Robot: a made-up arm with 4 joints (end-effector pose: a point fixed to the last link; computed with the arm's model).
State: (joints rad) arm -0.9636 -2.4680 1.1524 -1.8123
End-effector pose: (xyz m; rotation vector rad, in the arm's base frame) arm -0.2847 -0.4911 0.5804 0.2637 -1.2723 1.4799
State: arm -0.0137 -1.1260 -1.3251 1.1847
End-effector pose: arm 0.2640 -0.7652 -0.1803 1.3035 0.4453 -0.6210
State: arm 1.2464 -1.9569 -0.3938 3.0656
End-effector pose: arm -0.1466 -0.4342 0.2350 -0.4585 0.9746 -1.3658
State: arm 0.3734 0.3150 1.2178 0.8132
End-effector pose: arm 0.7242 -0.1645 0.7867 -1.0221 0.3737 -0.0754
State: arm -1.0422 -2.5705 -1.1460 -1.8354
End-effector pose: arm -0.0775 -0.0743 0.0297 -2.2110 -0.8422 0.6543
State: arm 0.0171 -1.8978 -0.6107 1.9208
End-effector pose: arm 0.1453 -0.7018 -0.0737 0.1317 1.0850 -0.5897
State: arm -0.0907 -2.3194 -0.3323 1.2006
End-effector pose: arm -0.2357 -0.5334 -0.3530 0.6168 1.9276 -0.4193
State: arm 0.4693 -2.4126 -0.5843 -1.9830
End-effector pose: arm 0.0294 0.0901 0.1877 -1.6803 0.3765 -0.1647
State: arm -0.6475 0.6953 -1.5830 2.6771
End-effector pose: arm 0.3670 -0.5511 0.6626 1.4430 -0.9298 -0.2860
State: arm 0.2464 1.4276 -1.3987 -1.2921
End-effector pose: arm -0.2435 0.1790 0.9000 -0.3490 0.9273 2.4316
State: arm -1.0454 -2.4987 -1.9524 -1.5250
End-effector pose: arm 0.1386 -0.2410 -0.1092 -2.9740 -0.6700 0.1598
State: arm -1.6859 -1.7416 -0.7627 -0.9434
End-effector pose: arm -0.1487 -0.0818 -0.2159 -0.7970 -2.8658 0.1444
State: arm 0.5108 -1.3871 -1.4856 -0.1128
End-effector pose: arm 0.1022 -0.3947 -0.3941 2.6185 -0.0937 -0.2930
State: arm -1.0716 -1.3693 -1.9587 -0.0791
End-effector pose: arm 0.4164 0.0111 -0.3551 2.2802 1.2780 0.2327
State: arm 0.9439 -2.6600 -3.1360 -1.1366
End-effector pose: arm -0.7216 0.0219 0.0802 1.0071 -2.2075 -0.9749
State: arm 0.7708 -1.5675 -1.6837 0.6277
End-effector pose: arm -0.4479 -0.3282 -0.4189 2.1775 -0.2665 -1.4395
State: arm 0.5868 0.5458 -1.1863 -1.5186
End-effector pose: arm 0.2139 0.0017 0.8330 0.9181 0.9887 2.1974
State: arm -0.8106 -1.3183 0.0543 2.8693
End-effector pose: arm 0.3008 0.1503 0.4790 -0.6127 -0.5467 0.7630
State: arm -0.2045 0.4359 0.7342 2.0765
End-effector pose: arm 0.0119 0.1876 0.9566 -1.0243 -1.4008 0.3609
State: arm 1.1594 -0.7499 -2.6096 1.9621
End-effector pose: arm -0.4799 -0.1214 -0.2036 -1.5626 1.0527 2.3337
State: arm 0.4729 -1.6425 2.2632 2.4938
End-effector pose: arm -0.2202 0.3039 0.2669 -0.5135 -0.0740 1.7964
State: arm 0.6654 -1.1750 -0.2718 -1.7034
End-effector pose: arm 0.1715 0.0627 0.1397 -2.2583 -0.9015 -0.8707
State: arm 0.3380 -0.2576 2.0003 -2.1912
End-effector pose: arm -0.1443 -0.4213 0.1142 1.1984 2.1980 -1.6902
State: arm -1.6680 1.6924 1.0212 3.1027
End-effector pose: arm -0.2372 -0.1606 0.3800 -0.8108 2.4775 1.2235
